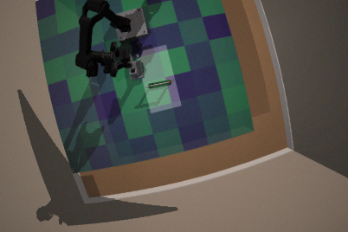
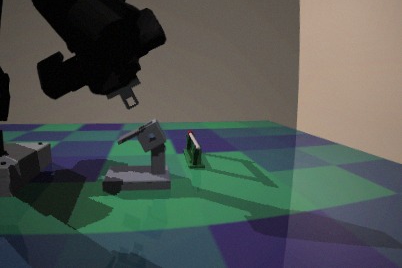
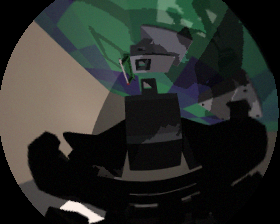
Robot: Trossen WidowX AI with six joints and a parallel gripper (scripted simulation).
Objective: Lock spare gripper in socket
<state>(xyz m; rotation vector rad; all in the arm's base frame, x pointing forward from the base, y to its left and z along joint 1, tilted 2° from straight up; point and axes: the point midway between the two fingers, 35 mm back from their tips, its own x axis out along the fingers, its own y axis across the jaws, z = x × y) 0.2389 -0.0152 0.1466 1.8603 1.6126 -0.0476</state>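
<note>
Now: the small green bracket 150 mm ahead of my gripper tip, 110 mm to the left of it and 150 mm below it. Also, from my gripper tip: spare gripper 10 mm to the right; grey mount 40 mm ahead, 10 mm to the right, 130 mm below.
</note>
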